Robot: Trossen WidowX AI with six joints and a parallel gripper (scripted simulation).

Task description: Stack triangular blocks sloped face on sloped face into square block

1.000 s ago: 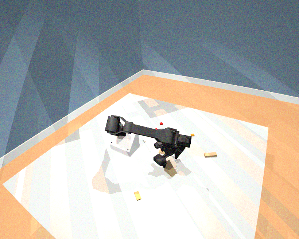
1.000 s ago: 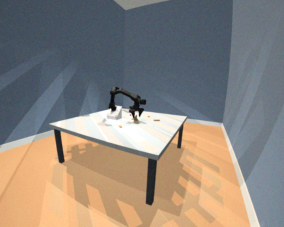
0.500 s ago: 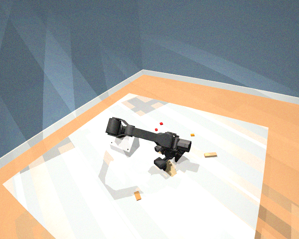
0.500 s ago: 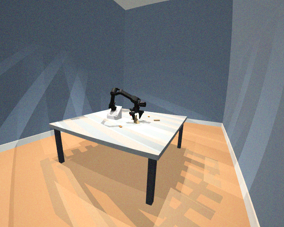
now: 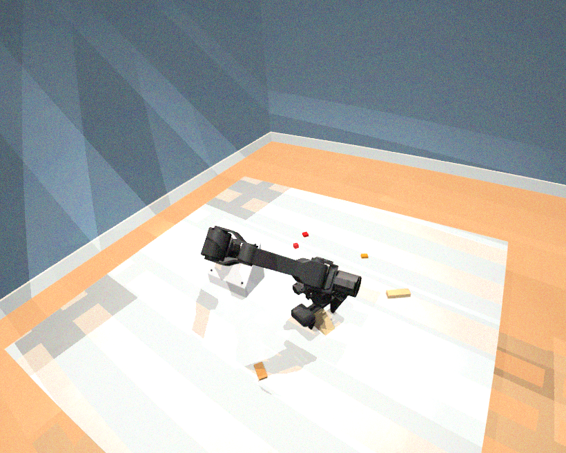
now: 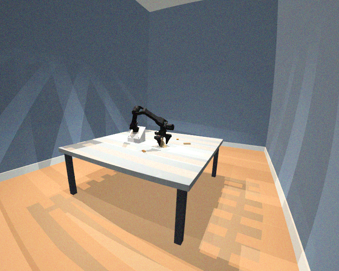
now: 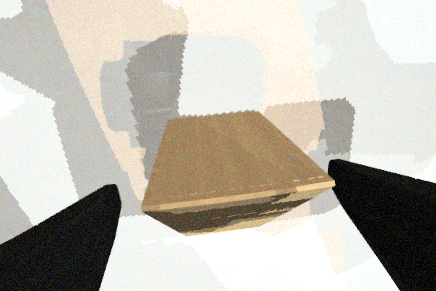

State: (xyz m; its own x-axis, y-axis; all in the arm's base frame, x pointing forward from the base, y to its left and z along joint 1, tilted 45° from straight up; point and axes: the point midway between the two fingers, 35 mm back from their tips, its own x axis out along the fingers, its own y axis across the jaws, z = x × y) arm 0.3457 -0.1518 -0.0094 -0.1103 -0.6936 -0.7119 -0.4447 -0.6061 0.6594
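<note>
The tan wooden triangular block is 10 mm behind my gripper tip. The rest, counted from my gripper tip: tiny red cube 210 mm behind, 410 mm to the left, 10 mm below; small orange cube 50 mm ahead, 350 mm to the left, 10 mm below.
</note>
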